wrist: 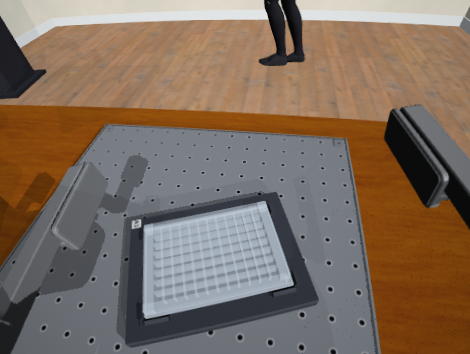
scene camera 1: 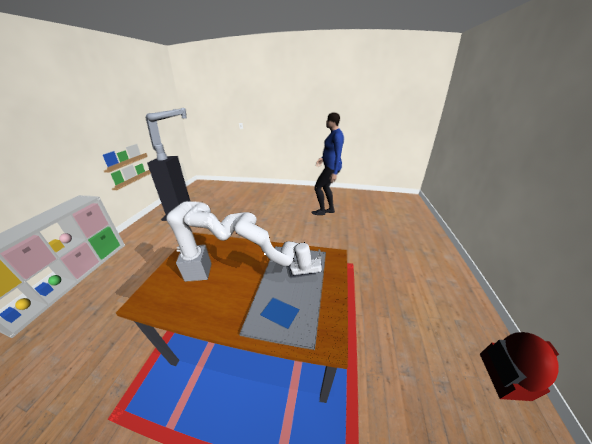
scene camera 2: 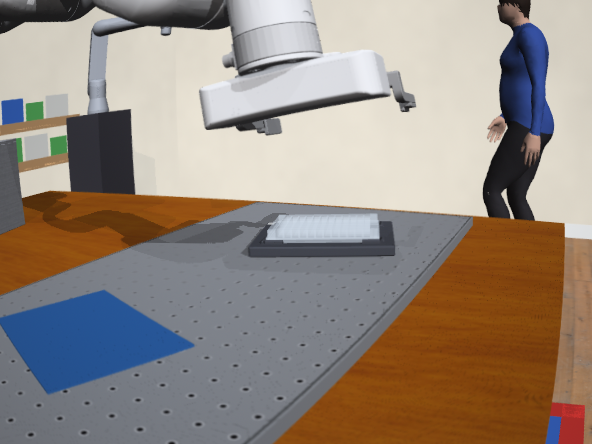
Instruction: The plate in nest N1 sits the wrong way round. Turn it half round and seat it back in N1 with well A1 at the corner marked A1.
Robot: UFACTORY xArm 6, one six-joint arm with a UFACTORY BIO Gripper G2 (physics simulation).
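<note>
The clear, pale plate (scene camera 2: 325, 228) (wrist: 212, 257) sits flat in the dark nest N1 (scene camera 2: 320, 250) (wrist: 225, 315). A small white label (wrist: 136, 223) is on the nest's far left corner in the wrist view; its print is too small to read surely. Well A1 cannot be told on the plate. My gripper (scene camera 2: 339, 116) (wrist: 249, 181) is open and empty, with its fingers wide apart. It hangs above the nest, clear of the plate, and its body looks tilted in scene camera 2. In scene camera 1 the gripper (scene camera 1: 306, 272) hides the plate and nest.
The nest stands on a grey perforated board (scene camera 1: 300, 330) (scene camera 2: 280, 320) (wrist: 345, 310) on the wooden table (scene camera 1: 225, 295) (scene camera 2: 450, 310). A flat blue square (scene camera 1: 280, 313) (scene camera 2: 95, 340) lies on the board's near part. A person (scene camera 1: 332, 155) (scene camera 2: 522, 85) stands beyond the table.
</note>
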